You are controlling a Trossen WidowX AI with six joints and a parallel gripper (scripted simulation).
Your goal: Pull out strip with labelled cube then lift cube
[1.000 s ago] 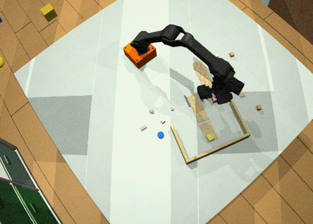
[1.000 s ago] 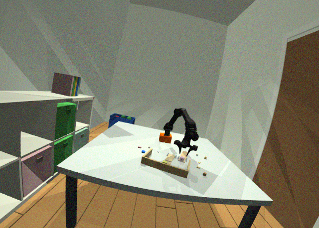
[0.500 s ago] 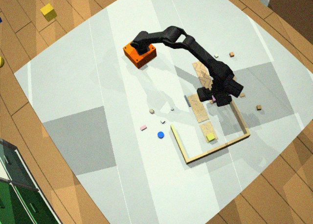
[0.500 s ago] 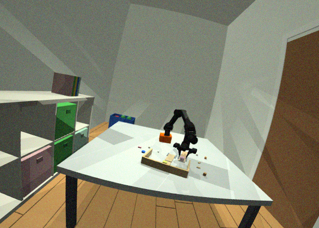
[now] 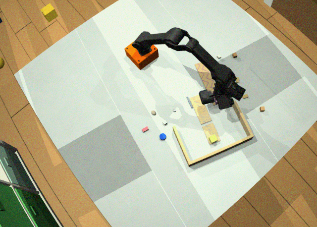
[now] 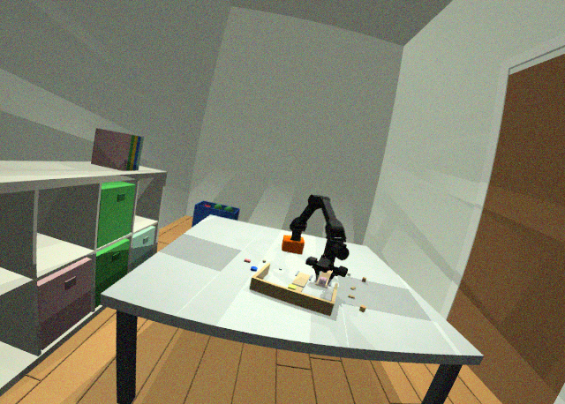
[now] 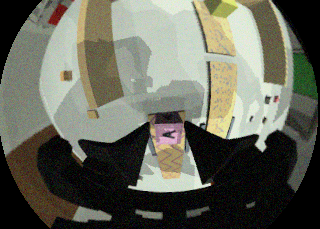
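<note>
Now: the zigzag strip 11 cm behind my gripper tip, 2 cm to the left of it and 1 cm below it. From my gripper tip the other things lie so: labelled pink cube: 1 cm above; then pebble: 10 cm behind, 30 cm to the right, 1 cm below; then blue disc: 3 cm ahead, 32 cm to the right, 1 cm below.
</note>
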